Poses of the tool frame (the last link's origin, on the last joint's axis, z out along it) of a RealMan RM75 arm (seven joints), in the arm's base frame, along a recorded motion.
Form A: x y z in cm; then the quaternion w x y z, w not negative.
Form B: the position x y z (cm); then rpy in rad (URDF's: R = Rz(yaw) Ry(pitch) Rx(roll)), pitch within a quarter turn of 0, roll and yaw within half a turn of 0. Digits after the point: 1 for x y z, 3 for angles.
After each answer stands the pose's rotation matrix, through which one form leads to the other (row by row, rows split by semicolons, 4 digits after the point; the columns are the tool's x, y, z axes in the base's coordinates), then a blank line. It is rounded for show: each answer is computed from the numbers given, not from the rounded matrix.
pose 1, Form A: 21.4, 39.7, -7.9, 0.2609, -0.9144, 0.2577, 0.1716
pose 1, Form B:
21.4, 39.7, -7.9, -2.692, 0.465, -0.441
0.8083 -0.5608 -0.1793; -0.3817 -0.7311 0.5655; -0.4483 -0.3887 -0.8050

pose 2, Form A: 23.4, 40.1, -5.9, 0.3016, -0.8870, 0.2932, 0.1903
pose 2, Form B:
23.4, 40.1, -5.9, -2.625, 0.540, -0.492
0.7556 -0.6350 -0.1607; -0.4054 -0.6461 0.6467; -0.5145 -0.4235 -0.7456

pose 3, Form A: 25.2, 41.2, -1.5, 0.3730, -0.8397, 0.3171, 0.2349
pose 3, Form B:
25.2, 41.2, -1.5, -2.479, 0.683, -0.479
0.6885 -0.7078 -0.1579; -0.3573 -0.5206 0.7754; -0.6311 -0.4775 -0.6114

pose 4, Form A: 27.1, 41.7, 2.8, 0.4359, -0.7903, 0.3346, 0.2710
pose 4, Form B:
27.1, 41.7, 2.8, -2.321, 0.804, -0.435
0.6292 -0.7651 -0.1366; -0.2926 -0.3961 0.8704; -0.7201 -0.5076 -0.4731

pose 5, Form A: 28.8, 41.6, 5.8, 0.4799, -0.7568, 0.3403, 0.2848
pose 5, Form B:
28.8, 41.6, 5.8, -2.187, 0.860, -0.379
0.6062 -0.7885 -0.1045; -0.2417 -0.3078 0.9202; -0.7577 -0.5326 -0.3771

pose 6, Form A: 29.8, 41.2, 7.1, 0.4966, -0.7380, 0.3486, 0.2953
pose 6, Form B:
29.8, 41.2, 7.1, -2.133, 0.898, -0.363
0.5825 -0.8078 -0.0896; -0.2212 -0.2637 0.9389; -0.7821 -0.5271 -0.3324

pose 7, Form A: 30.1, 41.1, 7.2, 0.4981, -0.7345, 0.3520, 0.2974
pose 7, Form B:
30.1, 41.1, 7.2, -2.130, 0.907, -0.367
0.5753 -0.8134 -0.0862; -0.2208 -0.2559 0.9411; -0.7876 -0.5224 -0.3269

